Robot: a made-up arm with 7 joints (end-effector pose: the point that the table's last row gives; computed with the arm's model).
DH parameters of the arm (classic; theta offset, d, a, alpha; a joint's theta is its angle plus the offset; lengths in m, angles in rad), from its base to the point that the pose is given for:
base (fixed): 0 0.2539 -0.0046 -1.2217
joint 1: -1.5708 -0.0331 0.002 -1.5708
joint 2: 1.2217 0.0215 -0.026 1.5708
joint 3: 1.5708 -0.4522 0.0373 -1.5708
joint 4: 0 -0.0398 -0.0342 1.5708
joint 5: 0 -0.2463 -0.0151 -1.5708
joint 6: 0 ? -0.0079 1.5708
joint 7: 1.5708 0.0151 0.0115 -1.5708
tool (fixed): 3.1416 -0.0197 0 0
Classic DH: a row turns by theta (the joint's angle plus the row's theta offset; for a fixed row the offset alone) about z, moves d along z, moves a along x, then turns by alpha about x.
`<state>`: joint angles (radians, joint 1 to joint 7).
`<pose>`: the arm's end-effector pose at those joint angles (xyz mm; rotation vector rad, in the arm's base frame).
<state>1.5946 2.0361 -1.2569 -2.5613 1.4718 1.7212 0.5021</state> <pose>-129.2 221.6 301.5 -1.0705 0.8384 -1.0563</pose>
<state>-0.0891 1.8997 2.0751 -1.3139 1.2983 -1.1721 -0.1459</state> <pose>-67.3 356.6 677.4 0.0059 -0.2724 -1.4875</pose>
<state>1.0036 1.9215 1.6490 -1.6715 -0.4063 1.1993 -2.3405</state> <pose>312.7 411.2 483.4 0.2856 -1.4234 2.7201</pose>
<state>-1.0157 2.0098 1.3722 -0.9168 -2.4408 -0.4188 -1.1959</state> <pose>-208.2 498.1 615.7 0.3029 1.4376 -2.5494</pose>
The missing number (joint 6, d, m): -0.0538
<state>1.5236 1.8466 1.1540 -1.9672 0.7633 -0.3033 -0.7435</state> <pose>195.9 388.7 192.2 -0.6131 1.4468 1.0681</pose>
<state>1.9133 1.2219 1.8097 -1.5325 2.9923 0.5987 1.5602</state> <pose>-72.9 455.7 480.4 0.6857 -0.3337 1.6532</pose>
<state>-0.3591 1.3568 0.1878 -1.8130 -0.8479 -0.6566 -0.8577</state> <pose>371.0 401.0 266.9 0.0308 -0.2183 0.7586</pose>
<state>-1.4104 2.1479 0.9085 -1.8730 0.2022 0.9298 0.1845</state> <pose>-245.9 193.8 639.3 -1.5145 -0.1055 -0.8500</pose>
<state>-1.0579 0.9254 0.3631 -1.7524 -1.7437 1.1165 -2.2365</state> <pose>464.4 293.7 437.8 0.7095 1.2242 -2.2880</pose>
